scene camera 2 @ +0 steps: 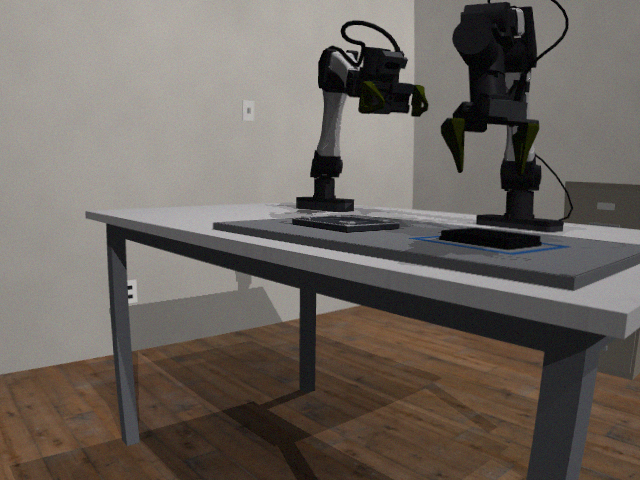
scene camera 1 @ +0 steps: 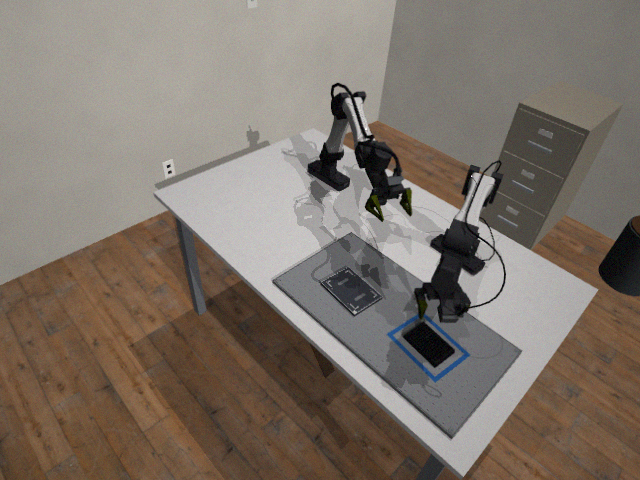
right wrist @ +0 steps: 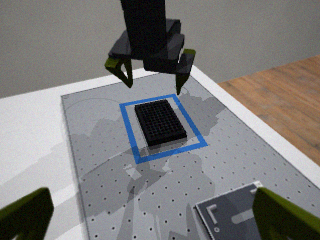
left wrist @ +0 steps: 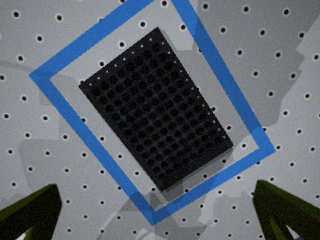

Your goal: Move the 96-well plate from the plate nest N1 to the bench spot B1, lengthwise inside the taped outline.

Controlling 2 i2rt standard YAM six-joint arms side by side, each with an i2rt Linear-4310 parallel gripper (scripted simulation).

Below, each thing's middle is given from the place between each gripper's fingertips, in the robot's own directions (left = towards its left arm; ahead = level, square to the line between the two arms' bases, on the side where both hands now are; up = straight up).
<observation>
My left gripper (scene camera 2: 491, 173) is now 10 cm above the black 96-well plate (scene camera 2: 489, 238), 2 cm short of it and 1 cm to the right of it. From my left hand the other things lie so: plate nest N1 (scene camera 1: 347, 292): 28 cm to the right, 10 cm below, 3 cm ahead.
My right gripper (scene camera 2: 406, 105) is now 230 mm above the plate nest N1, 150 mm short of it and 10 mm to the left of it. From my right hand the other things lie so: black 96-well plate: 280 mm to the left, 230 mm below, 140 mm ahead.
</observation>
